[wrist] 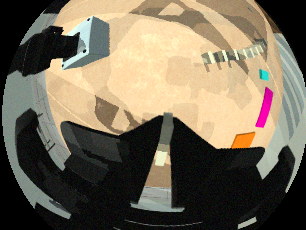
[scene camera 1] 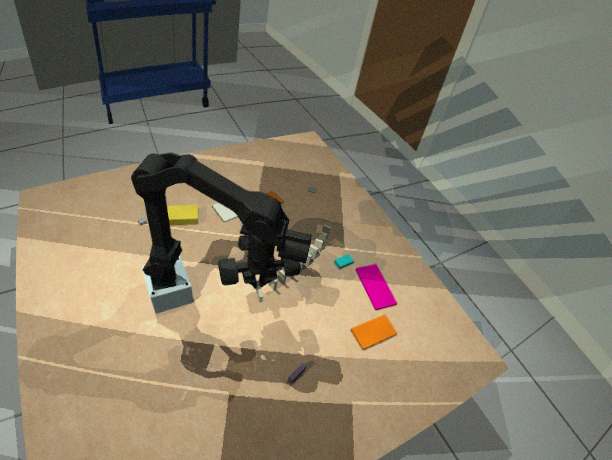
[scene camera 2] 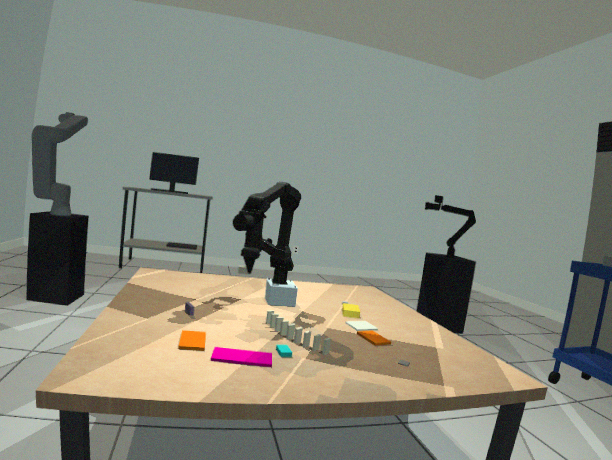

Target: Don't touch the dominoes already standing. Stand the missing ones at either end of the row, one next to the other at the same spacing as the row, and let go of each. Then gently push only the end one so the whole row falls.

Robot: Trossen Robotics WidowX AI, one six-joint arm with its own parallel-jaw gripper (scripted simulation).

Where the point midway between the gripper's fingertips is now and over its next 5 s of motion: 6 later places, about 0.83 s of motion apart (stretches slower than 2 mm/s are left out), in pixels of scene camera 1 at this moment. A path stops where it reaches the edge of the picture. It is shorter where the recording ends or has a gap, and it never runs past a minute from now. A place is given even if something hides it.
The gripper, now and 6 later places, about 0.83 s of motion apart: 257,287; 293,297; 313,308; 304,303; 291,296; 291,308; 288,316
